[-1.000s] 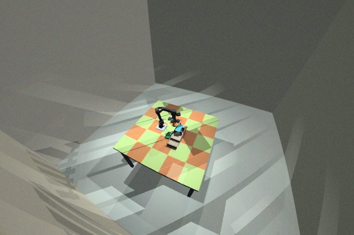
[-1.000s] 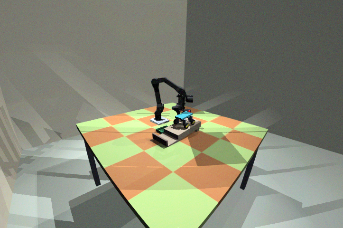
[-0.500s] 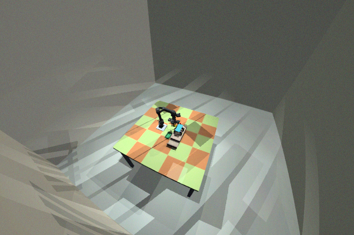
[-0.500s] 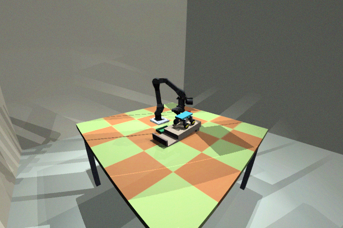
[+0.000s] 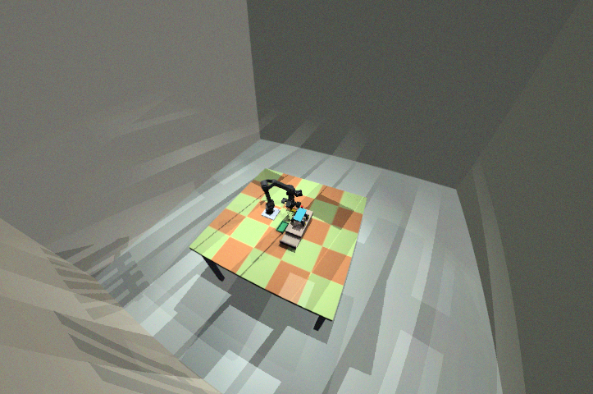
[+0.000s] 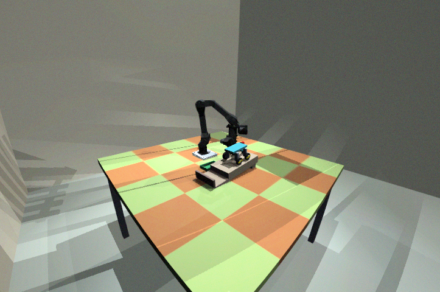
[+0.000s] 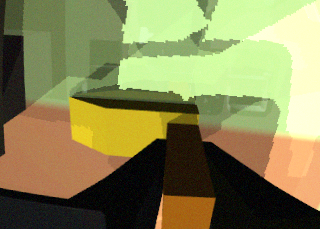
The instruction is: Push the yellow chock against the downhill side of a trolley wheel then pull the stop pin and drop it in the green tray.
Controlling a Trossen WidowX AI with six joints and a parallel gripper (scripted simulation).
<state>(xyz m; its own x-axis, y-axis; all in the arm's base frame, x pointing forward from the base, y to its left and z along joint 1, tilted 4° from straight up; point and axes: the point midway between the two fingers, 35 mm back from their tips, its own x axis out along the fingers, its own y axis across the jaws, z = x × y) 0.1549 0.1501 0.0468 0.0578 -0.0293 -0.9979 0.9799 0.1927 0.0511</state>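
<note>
Now: the green tray 220 mm to the right of my gripper tip, 50 mm ahead of it and 40 mm below it. From my gripper tip the other things lie so: ramp (170 mm ahead, 110 mm to the right, 20 mm above); yellow chock (20 mm ahead, 10 mm below); stop pin (130 mm ahead, 100 mm above, 20 mm to the right).
</note>
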